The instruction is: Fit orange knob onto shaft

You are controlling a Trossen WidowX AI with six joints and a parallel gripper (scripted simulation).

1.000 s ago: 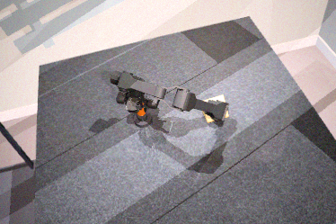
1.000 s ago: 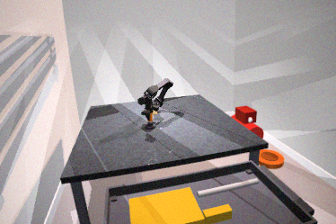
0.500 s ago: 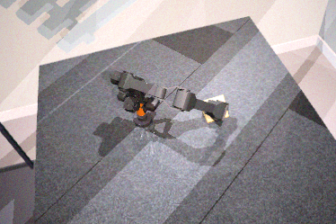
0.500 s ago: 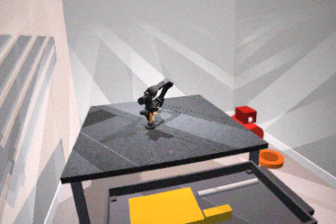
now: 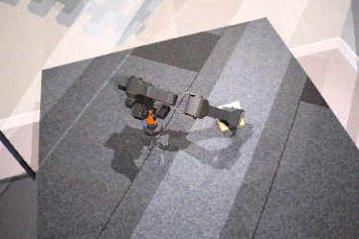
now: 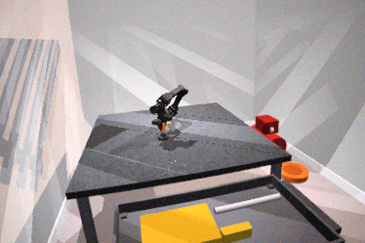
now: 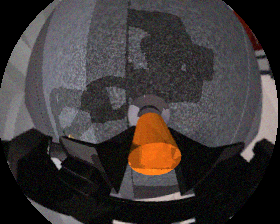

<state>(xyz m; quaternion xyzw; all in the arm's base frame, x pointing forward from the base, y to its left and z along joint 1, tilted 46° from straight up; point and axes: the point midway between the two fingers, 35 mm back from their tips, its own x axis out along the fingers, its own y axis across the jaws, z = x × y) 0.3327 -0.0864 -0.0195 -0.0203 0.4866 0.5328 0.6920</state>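
My gripper tip is now 40 mm below the orange knob. Round my gripper tip: dark round pedestal 40 mm below.
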